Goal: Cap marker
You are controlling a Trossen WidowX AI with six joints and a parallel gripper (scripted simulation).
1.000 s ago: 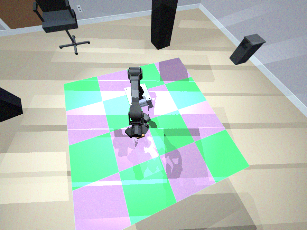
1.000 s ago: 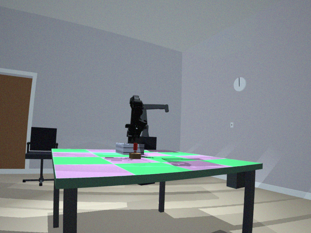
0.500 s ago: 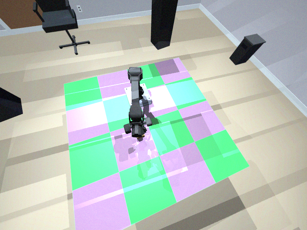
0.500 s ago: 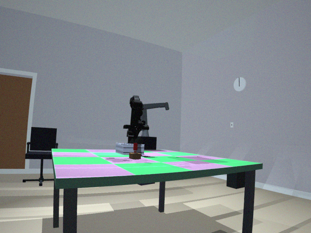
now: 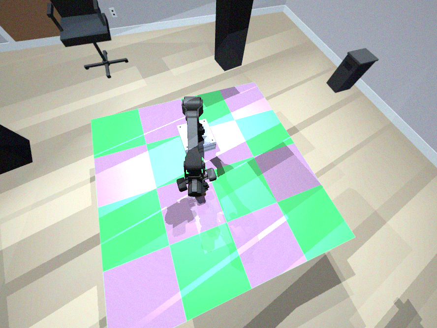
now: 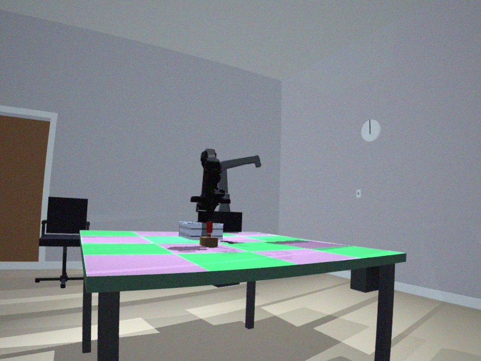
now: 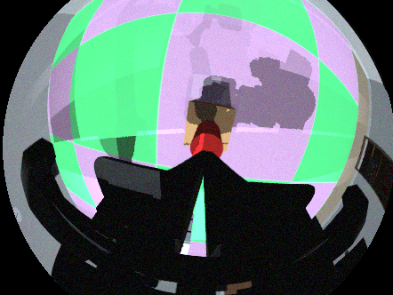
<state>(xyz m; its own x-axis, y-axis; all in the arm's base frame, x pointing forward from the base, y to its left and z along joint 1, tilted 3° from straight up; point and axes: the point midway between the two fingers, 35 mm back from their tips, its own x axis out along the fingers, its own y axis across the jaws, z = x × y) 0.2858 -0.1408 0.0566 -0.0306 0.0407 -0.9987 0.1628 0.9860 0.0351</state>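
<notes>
Now: gripper tip 40 mm above the red cap. Round my gripper tip: tan holder block (110 mm below).
</notes>
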